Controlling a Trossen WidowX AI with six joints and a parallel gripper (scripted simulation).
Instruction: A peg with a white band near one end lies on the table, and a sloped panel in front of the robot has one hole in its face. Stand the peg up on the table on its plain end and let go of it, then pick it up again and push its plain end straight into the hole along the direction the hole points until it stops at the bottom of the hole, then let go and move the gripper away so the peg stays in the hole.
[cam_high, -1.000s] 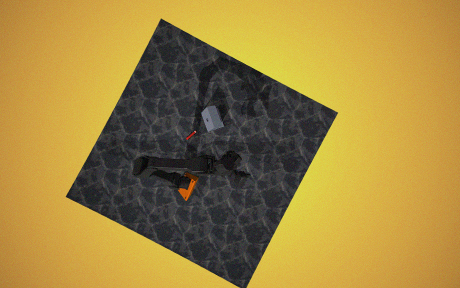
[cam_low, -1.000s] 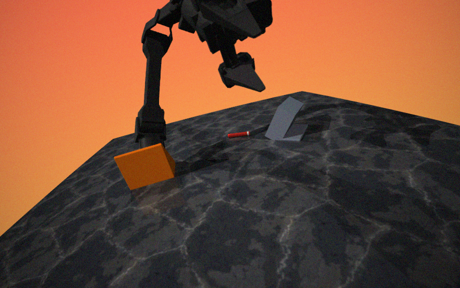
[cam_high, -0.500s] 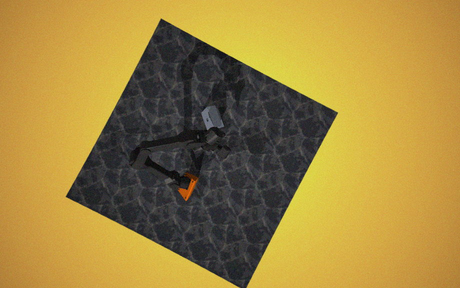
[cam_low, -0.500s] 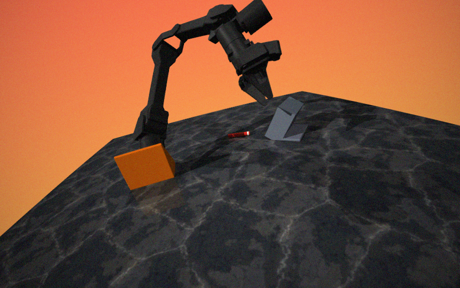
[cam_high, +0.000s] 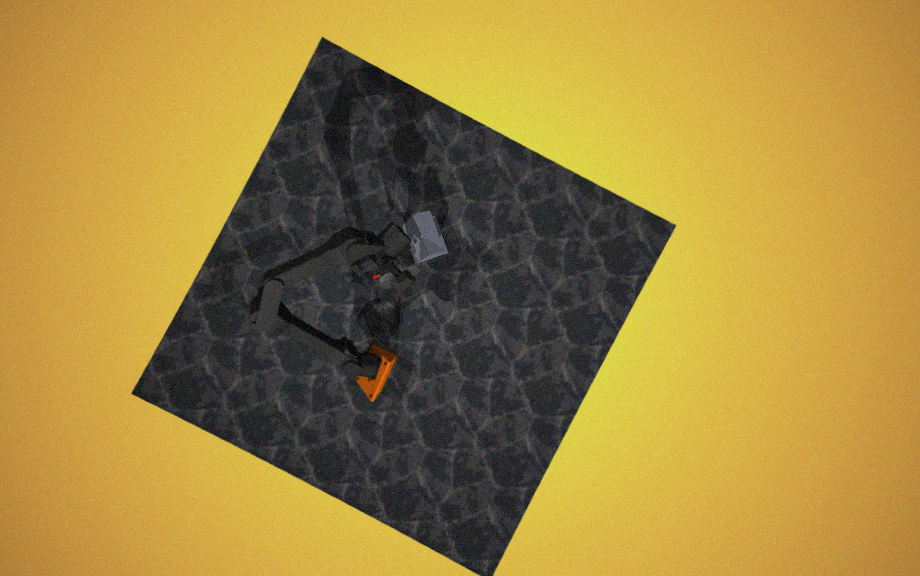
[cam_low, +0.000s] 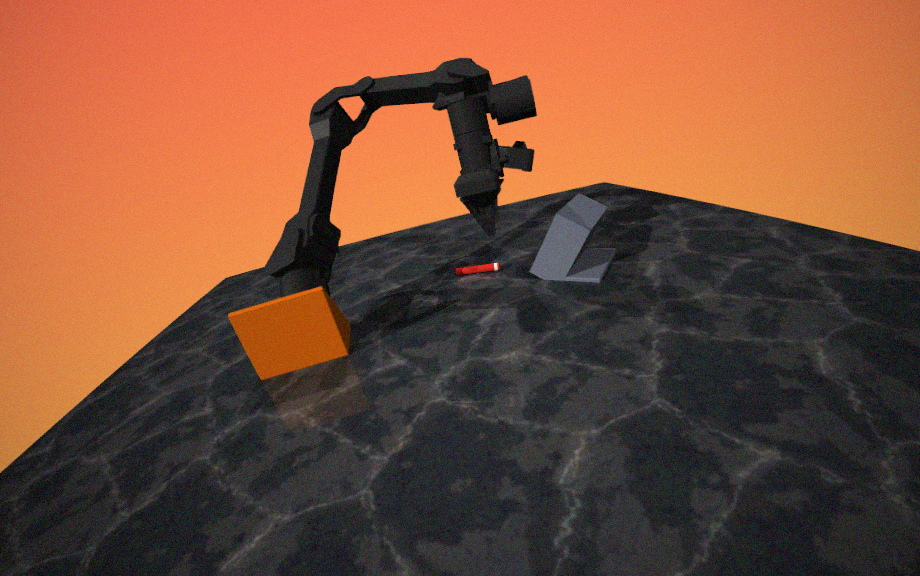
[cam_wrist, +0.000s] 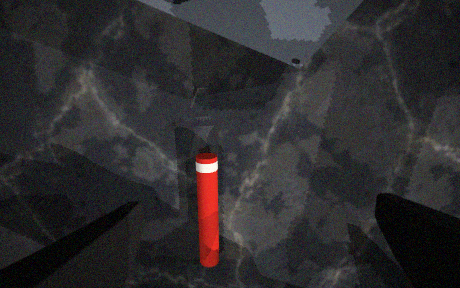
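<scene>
Now: gripper tip 80 mm above the red peg, 40 mm to the right of it and 10 mm past it. The rest, counted from my gripper tip: grey sloped panel: 110 mm ahead, 50 mm to the right, 40 mm below; flat foot plate: 130 mm ahead, 80 mm below, 70 mm to the right.
</scene>
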